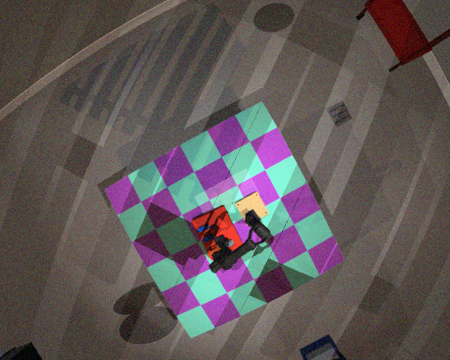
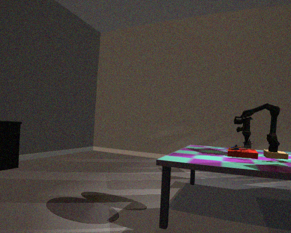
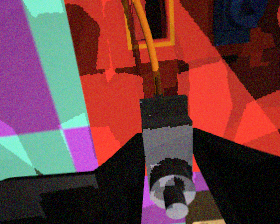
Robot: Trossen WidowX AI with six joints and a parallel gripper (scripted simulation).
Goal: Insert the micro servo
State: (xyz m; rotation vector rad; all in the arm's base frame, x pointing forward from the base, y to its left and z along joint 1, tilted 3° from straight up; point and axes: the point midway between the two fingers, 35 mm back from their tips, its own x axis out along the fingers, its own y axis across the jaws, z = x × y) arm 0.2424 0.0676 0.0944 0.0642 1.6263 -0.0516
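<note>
Right now my gripper tip is 20 mm past the red deck, 70 mm to the left of it and 100 mm above it.
</note>
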